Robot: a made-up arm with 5 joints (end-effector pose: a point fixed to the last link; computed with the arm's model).
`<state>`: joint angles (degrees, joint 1 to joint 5).
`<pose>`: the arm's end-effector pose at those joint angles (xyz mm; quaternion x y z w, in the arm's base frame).
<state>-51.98 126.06 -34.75 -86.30 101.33</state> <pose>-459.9 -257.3 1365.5 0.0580 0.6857 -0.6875 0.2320</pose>
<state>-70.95 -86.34 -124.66 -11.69 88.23</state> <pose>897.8 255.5 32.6 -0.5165 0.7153 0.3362 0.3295</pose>
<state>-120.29 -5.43 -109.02 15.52 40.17</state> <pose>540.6 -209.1 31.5 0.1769 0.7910 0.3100 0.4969</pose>
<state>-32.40 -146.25 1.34 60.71 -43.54</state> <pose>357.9 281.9 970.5 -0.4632 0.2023 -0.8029 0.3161</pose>
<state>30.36 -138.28 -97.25 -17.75 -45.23</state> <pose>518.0 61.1 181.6 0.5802 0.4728 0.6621 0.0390</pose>
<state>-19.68 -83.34 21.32 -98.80 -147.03</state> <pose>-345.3 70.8 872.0 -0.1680 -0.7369 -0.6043 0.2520</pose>
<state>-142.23 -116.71 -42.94 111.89 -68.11</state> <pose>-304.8 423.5 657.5 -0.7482 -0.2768 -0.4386 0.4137</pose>
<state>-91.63 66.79 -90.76 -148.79 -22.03</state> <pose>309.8 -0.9 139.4 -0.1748 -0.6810 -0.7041 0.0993</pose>
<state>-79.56 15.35 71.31 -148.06 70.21</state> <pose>1.8 834.5 943.7 -0.7823 0.1547 -0.5713 0.1939</pose>
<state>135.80 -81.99 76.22 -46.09 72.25</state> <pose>382.5 762.3 1005.5 -0.6099 0.2130 -0.7549 0.1130</pose>
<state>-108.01 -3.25 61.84 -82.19 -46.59</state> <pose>-213.7 215.3 962.7 -0.6288 0.2693 0.5696 0.4557</pose>
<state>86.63 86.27 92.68 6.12 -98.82</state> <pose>21.8 -656.4 465.8 0.4928 0.5295 -0.3844 0.5735</pose>
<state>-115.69 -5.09 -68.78 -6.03 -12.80</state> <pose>684.6 309.4 346.5 0.2965 0.4818 0.7691 0.2975</pose>
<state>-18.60 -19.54 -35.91 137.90 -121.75</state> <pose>-34.1 -74.6 770.9 -0.5093 -0.7356 0.2862 0.3429</pose>
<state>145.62 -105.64 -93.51 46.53 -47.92</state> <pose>-561.3 -236.6 233.0 0.2940 -0.6593 -0.2435 0.6478</pose>
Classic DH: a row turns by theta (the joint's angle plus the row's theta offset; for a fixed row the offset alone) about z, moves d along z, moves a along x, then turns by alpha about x. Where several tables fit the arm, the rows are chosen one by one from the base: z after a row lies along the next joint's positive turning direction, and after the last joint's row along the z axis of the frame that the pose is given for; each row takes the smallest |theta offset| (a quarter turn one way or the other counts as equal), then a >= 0, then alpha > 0; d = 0 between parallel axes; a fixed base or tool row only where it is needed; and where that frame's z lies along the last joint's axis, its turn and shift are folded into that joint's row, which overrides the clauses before.
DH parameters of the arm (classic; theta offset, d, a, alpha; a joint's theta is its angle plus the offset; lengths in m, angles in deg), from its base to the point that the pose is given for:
base (fixed): 0 0 0 180
joint 1: 31.55 0 0.1261 0
joint 2: 58.45 -0.5394 -0.0061 -90
joint 3: 90 0.0341 0.3334 90
joint 4: 90 0.0715 0.3191 -90
joint 5: 80.58 0 -0.3818 180
tool (fixed): -99.42 0.211 0 0

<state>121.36 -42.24 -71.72 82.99 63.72</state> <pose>-10.0 288.4 176.7 -0.3629 0.5909 0.6991 0.1745</pose>
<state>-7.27 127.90 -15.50 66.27 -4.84</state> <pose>-132.8 464.2 626.0 -0.4297 -0.3485 -0.7420 0.3785</pose>
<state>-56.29 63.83 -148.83 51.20 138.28</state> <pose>-482.3 0.6 639.0 -0.4676 -0.7413 0.3539 0.3266</pose>
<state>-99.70 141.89 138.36 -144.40 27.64</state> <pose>784.9 268.3 516.2 0.2406 -0.3719 0.7920 0.4203</pose>
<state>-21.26 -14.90 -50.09 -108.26 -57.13</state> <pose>439.0 -188.2 520.5 0.3775 0.6768 0.6215 0.1150</pose>
